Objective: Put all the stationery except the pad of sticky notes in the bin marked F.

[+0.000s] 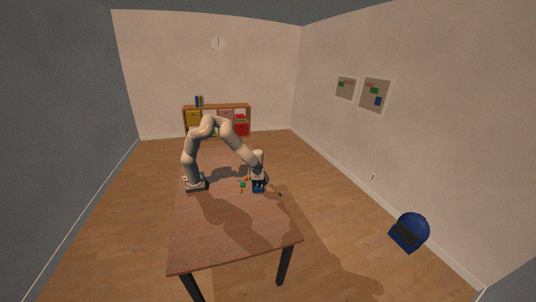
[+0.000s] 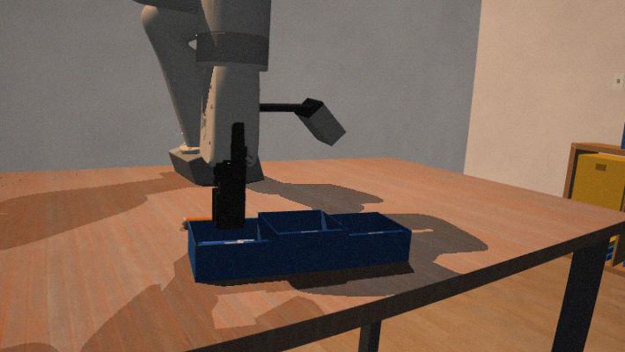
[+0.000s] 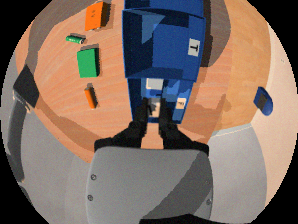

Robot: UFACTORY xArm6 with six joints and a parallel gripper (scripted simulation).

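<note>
My gripper is now 10 mm above the grey-white sharpener. Also, from my hand: green block 100 mm behind, 70 mm to the left, 60 mm below; blue-and-white piece 10 mm to the left, 50 mm below; three joined blue bins 20 mm ahead, 80 mm to the left, 40 mm below.
</note>
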